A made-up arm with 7 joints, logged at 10 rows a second.
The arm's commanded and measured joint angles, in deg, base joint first. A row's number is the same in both.
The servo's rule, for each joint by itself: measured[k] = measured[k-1] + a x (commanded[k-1-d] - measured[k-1]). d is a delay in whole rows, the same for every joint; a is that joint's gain. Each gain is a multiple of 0.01, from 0.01 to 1. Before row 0 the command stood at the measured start. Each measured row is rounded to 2 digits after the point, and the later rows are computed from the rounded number. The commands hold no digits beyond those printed.
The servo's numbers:
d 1
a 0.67 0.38 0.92 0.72 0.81 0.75 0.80
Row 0, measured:
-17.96 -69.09 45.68 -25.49 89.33 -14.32 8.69
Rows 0 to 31, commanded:
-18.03 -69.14 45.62 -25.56 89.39 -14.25 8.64
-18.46 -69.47 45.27 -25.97 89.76 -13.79 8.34
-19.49 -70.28 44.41 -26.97 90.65 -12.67 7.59
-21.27 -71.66 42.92 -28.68 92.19 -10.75 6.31
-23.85 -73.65 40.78 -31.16 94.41 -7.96 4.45
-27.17 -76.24 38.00 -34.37 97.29 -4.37 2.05
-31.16 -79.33 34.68 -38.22 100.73 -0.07 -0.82
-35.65 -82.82 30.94 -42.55 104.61 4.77 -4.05
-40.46 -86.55 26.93 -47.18 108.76 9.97 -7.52
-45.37 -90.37 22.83 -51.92 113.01 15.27 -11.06
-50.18 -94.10 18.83 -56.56 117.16 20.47 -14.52
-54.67 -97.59 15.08 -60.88 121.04 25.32 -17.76
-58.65 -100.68 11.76 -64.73 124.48 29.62 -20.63
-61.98 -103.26 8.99 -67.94 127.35 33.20 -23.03
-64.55 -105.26 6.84 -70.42 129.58 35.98 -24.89
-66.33 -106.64 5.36 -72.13 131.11 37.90 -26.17
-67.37 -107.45 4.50 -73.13 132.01 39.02 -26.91
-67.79 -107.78 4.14 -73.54 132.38 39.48 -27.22
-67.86 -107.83 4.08 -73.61 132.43 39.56 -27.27
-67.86 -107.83 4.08 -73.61 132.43 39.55 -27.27
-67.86 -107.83 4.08 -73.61 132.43 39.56 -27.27
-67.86 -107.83 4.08 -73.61 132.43 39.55 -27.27
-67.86 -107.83 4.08 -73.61 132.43 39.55 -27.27
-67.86 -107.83 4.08 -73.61 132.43 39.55 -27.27
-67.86 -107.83 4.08 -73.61 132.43 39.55 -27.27
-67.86 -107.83 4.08 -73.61 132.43 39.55 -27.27
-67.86 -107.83 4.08 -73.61 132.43 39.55 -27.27
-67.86 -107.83 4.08 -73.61 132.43 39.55 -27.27
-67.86 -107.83 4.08 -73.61 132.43 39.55 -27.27
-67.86 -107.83 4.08 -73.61 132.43 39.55 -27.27
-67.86 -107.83 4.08 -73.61 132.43 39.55 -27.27
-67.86 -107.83 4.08 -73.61 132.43 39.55 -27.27
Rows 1 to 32, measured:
-17.96 -69.09 45.68 -25.49 89.33 -14.32 8.69
-18.01 -69.11 45.62 -25.54 89.38 -14.27 8.65
-18.31 -69.25 45.30 -25.85 89.69 -13.91 8.40
-19.10 -69.64 44.48 -26.66 90.47 -12.98 7.75
-20.55 -70.41 43.04 -28.11 91.86 -11.31 6.60
-22.76 -71.64 40.96 -30.31 93.93 -8.80 4.88
-25.71 -73.39 38.24 -33.23 96.65 -5.48 2.62
-29.36 -75.65 34.96 -36.82 99.95 -1.42 -0.13
-33.57 -78.37 31.26 -40.95 103.72 3.22 -3.27
-38.19 -81.48 27.28 -45.44 107.80 8.28 -6.67
-43.00 -84.86 23.19 -50.11 112.02 13.52 -10.18
-47.81 -88.37 19.18 -54.75 116.18 18.73 -13.65
-52.41 -91.87 15.41 -59.16 120.12 23.67 -16.94
-56.59 -95.22 12.05 -63.17 123.65 28.13 -19.89
-60.20 -98.28 9.23 -66.60 126.65 31.93 -22.40
-63.11 -100.93 7.03 -69.35 129.02 34.97 -24.39
-65.27 -103.10 5.49 -71.35 130.71 37.17 -25.81
-66.68 -104.75 4.58 -72.63 131.76 38.56 -26.69
-67.42 -105.90 4.18 -73.29 132.26 39.25 -27.11
-67.71 -106.63 4.09 -73.52 132.40 39.48 -27.24
-67.81 -107.09 4.08 -73.58 132.42 39.53 -27.26
-67.84 -107.37 4.08 -73.60 132.43 39.55 -27.27
-67.85 -107.54 4.08 -73.61 132.43 39.55 -27.27
-67.86 -107.65 4.08 -73.61 132.43 39.55 -27.27
-67.86 -107.72 4.08 -73.61 132.43 39.55 -27.27
-67.86 -107.76 4.08 -73.61 132.43 39.55 -27.27
-67.86 -107.79 4.08 -73.61 132.43 39.55 -27.27
-67.86 -107.81 4.08 -73.61 132.43 39.55 -27.27
-67.86 -107.82 4.08 -73.61 132.43 39.55 -27.27
-67.86 -107.82 4.08 -73.61 132.43 39.55 -27.27
-67.86 -107.82 4.08 -73.61 132.43 39.55 -27.27
-67.86 -107.82 4.08 -73.61 132.43 39.55 -27.27

